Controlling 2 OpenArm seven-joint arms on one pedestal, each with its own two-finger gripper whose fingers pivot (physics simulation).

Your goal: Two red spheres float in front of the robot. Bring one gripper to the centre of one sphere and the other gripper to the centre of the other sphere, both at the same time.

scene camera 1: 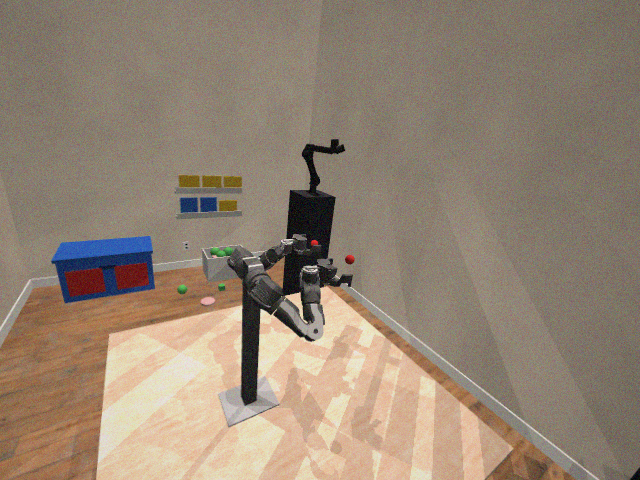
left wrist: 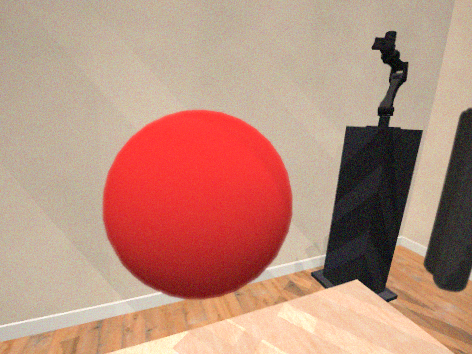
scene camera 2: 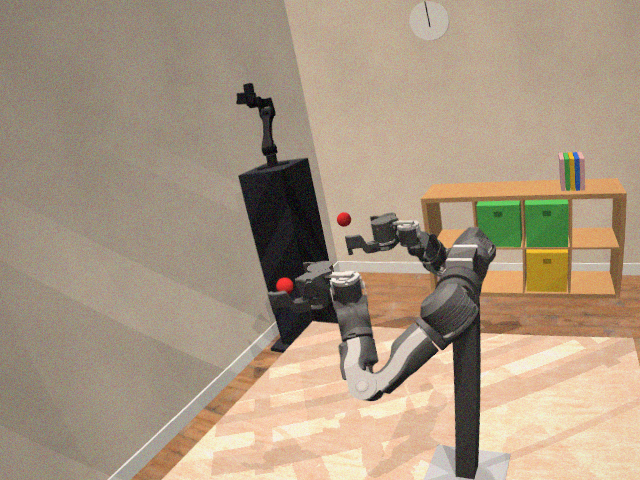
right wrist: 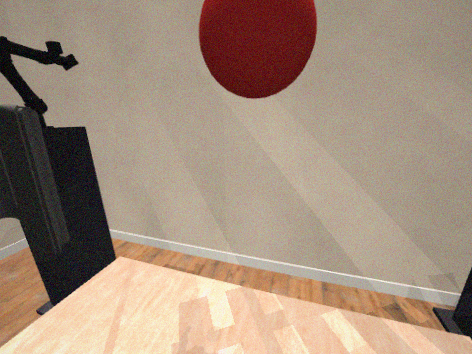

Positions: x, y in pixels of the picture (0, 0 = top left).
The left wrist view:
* red sphere: 196, 205
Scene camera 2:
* right gripper: 359, 234
